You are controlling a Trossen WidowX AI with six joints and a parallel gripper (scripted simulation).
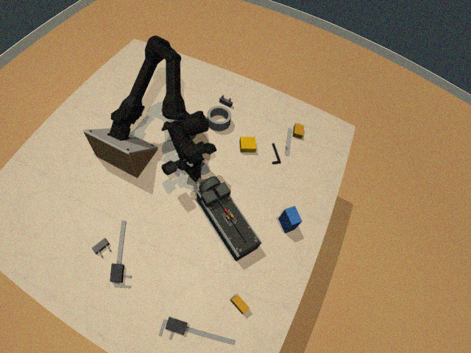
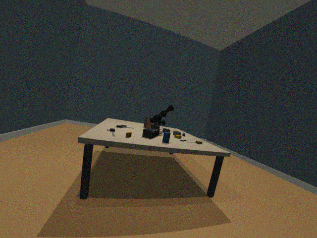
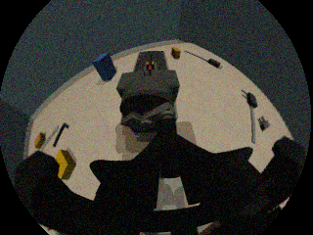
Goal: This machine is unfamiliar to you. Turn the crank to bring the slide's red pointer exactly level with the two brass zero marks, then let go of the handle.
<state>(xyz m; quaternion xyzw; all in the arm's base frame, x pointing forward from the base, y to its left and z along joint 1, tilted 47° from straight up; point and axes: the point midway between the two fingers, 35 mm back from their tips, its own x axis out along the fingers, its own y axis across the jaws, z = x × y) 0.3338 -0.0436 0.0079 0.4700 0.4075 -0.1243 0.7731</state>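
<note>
My gripper tip is now 130 mm short of the red pointer and 70 mm to the left of it. Round my gripper tip: yellow block (260 mm to the left, 100 mm ahead, 70 mm below); then blue cube (340 mm ahead, 40 mm below, 10 mm to the left); then crank handle (30 mm above, 10 mm to the left, 10 mm behind).
</note>
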